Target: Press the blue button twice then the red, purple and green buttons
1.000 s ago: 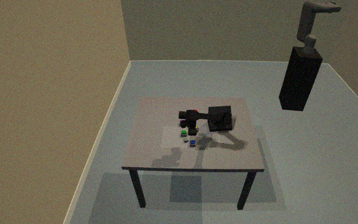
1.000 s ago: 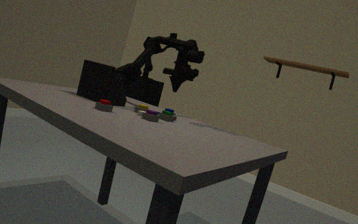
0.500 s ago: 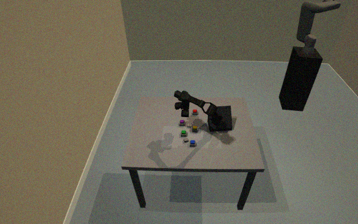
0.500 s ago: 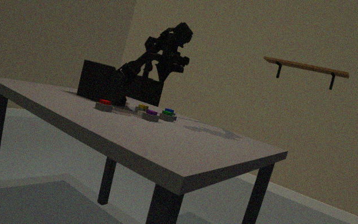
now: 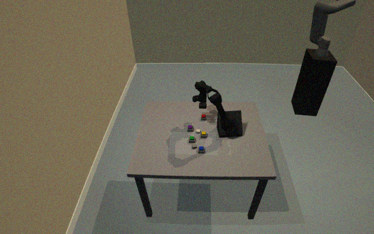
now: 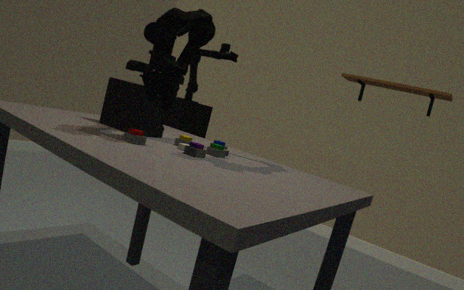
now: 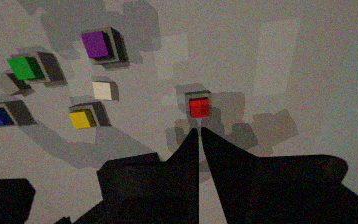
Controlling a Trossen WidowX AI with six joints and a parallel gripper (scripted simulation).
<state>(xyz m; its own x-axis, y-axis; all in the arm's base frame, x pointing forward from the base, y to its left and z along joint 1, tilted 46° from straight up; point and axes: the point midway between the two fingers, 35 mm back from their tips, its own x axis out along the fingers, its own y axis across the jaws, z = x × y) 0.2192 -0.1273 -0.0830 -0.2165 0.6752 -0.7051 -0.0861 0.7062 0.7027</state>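
Now: gripper tip 10 cm above the red button, 2 cm to the left of it and 1 cm past it. Also, from my gripper tip: yellow button (21 cm to the left, 10 cm below, 3 cm behind); purple button (15 cm to the left, 10 cm below, 9 cm ahead); white block (17 cm to the left, 12 cm below, 2 cm ahead).
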